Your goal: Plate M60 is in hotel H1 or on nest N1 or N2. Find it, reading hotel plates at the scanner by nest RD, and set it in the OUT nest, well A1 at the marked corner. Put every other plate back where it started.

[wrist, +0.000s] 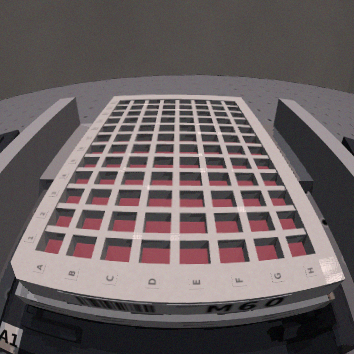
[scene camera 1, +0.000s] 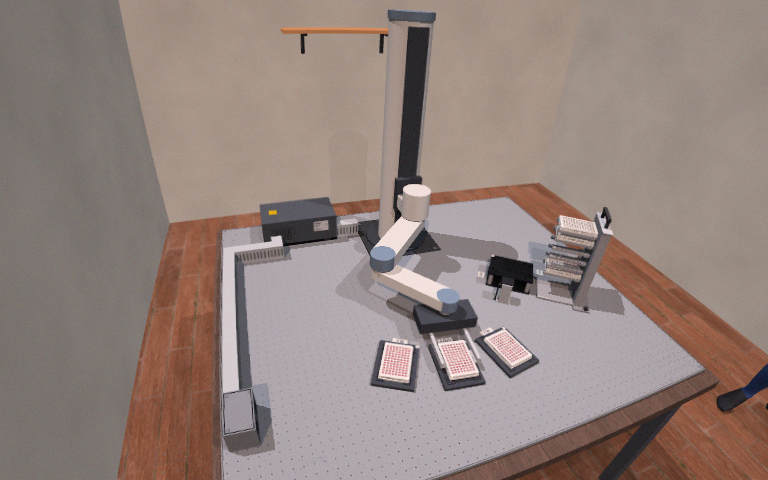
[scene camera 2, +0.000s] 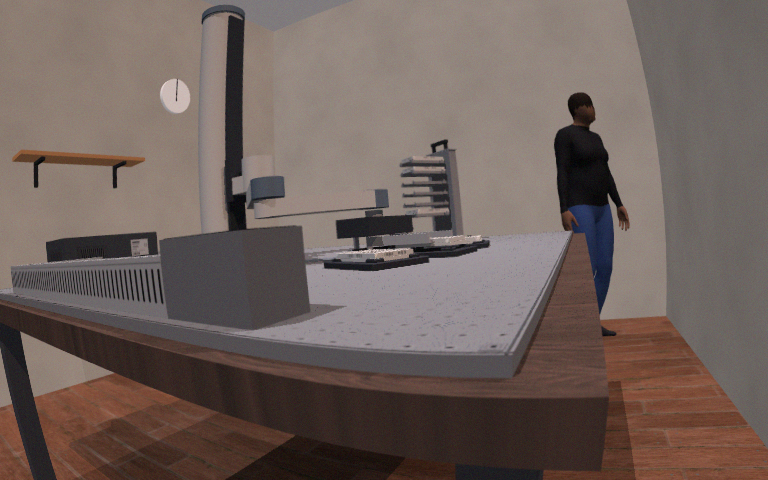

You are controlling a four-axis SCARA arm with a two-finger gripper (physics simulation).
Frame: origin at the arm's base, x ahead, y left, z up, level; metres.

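Seen in the pictures: gripper, fingertip midpoint: [wrist: 176, 111] [scene camera 1: 460, 363] [scene camera 2: 441, 236].
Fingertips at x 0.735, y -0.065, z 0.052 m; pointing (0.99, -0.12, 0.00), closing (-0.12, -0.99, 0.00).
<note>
Offsets run from my fingertips to a thing's top centre. "spot": to the spot under its first point.
Plate M60 {dz -0.003, dx -0.024, dy +0.003 m} [scene camera 1: 459, 354] [wrist: 175, 270], white with red wells, sits low over the middle front nest {dz -0.021, dx -0.024, dy +0.002 m} [scene camera 1: 464, 384] [wrist: 125, 336]. Its M60 label and barcode face the wrist camera. Well A1 is at its near left corner, on the same side as the nest's A1 tag {spot: dz -0.027, dx -0.093, dy +0.063 m} [wrist: 10, 337]. My gripper [scene camera 1: 461, 363] [wrist: 176, 111] is shut on plate M60, with a finger along each long side. I cannot tell whether the plate's underside touches the nest. Plates also sit on the left nest {spot: dz -0.029, dx +0.000, dy -0.201 m} [scene camera 1: 393, 386] and the right nest {spot: dz -0.027, dx +0.058, dy +0.153 m} [scene camera 1: 514, 371]. The nest names are too small to read in the scene views.
The hotel [scene camera 1: 591, 268] [scene camera 2: 451, 189] stands at the right with several plates. The black nest {dz +0.031, dx -0.332, dy +0.382 m} [scene camera 1: 511, 267] with the scanner is left of it. A controller box {spot: dz +0.076, dx -0.791, dy -0.342 m} [scene camera 1: 297, 217] stands at the back left, and a grey box {dz +0.036, dx +0.015, dy -0.603 m} [scene camera 1: 239, 412] at the front left. A person [scene camera 2: 583, 164] stands beyond the table.
</note>
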